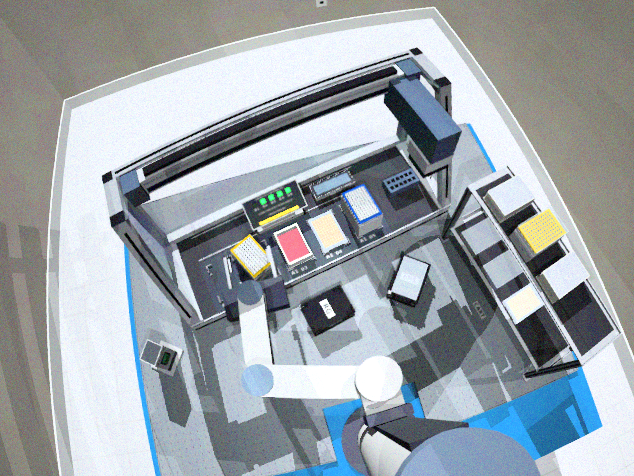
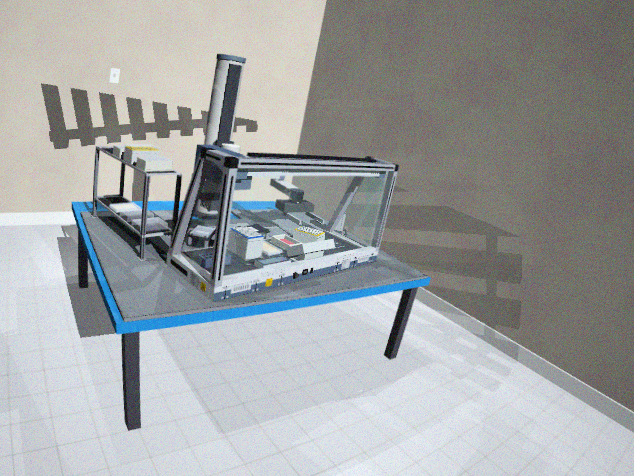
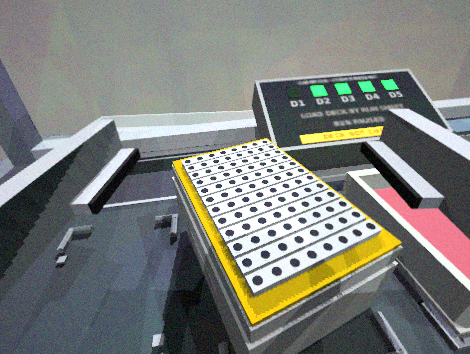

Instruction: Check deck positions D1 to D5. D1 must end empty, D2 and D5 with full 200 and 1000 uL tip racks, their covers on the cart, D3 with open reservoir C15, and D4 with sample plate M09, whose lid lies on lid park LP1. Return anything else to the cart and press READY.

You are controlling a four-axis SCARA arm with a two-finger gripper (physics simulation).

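Places are measured from the arm's base along level axes (x right, y ahead, z up), in millimetres.
Pixels of known places: gripper, between the fingertips: (image 1: 246, 252) (image 2: 312, 222) (image 3: 247, 133).
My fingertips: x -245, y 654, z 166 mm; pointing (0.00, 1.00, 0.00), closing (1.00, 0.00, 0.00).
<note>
For each thing: its top centre in the pictures, then the offset to it from my fingertips. "*": a spot on its surface instead.
- yellow-rimmed tip rack, centre of its top: (image 3: 261, 182) (image 1: 251, 254) (image 2: 310, 229) dy +6, dx +8, dz -34 mm
- open reservoir, centre of its top: (image 3: 447, 209) (image 1: 292, 243) (image 2: 287, 239) dy +23, dx +143, dz -73 mm
- panel, a spot on its surface: (image 3: 345, 112) (image 1: 272, 208) * dy +149, dx +108, dz -42 mm
- cart, centre of its top: (image 1: 547, 258) (image 2: 134, 157) dy -332, dx +783, dz +203 mm
- yellow rack, centre of its top: (image 1: 544, 228) (image 2: 142, 145) dy -268, dx +770, dz +268 mm
- cream plate, centre of its top: (image 1: 524, 302) (image 2: 125, 205) dy -395, dx +796, dz -36 mm
- black box, centre of its top: (image 1: 327, 308) (image 2: 253, 227) dy -207, dx +194, dz -97 mm
- white-topped item, centre of its top: (image 1: 410, 277) dy -186, dx +474, dz -95 mm
- small device, a spot on its surface: (image 1: 166, 357) * dy -249, dx -337, dz -60 mm
My gripper (image 1: 249, 266) (image 3: 247, 133) is open, its fingers spread above and on both sides of the yellow-rimmed tip rack (image 1: 244, 252) (image 2: 309, 233) (image 3: 300, 240), which stands at D2, turned relative to the fingers. D1, left of it, shows bare deck and corner stops. The open reservoir (image 1: 293, 244) (image 2: 286, 240) (image 3: 435, 220) with red liquid is at D3. A cream sample plate (image 1: 327, 230) (image 2: 271, 250) is at D4. A blue-rimmed tip rack (image 1: 362, 203) (image 2: 247, 244) stands at D5. The panel (image 1: 273, 204) (image 3: 345, 112) shows D1 dark and D2 to D5 green.
The cart (image 1: 457, 211) (image 2: 144, 215) at the right holds pale boxes, a yellow rack (image 1: 541, 230) and a cream plate (image 1: 523, 302). A black box (image 1: 340, 302) and a white-topped item (image 1: 409, 276) lie before the deck. A small device (image 1: 166, 357) stands left. The enclosure frame surrounds the deck.
</note>
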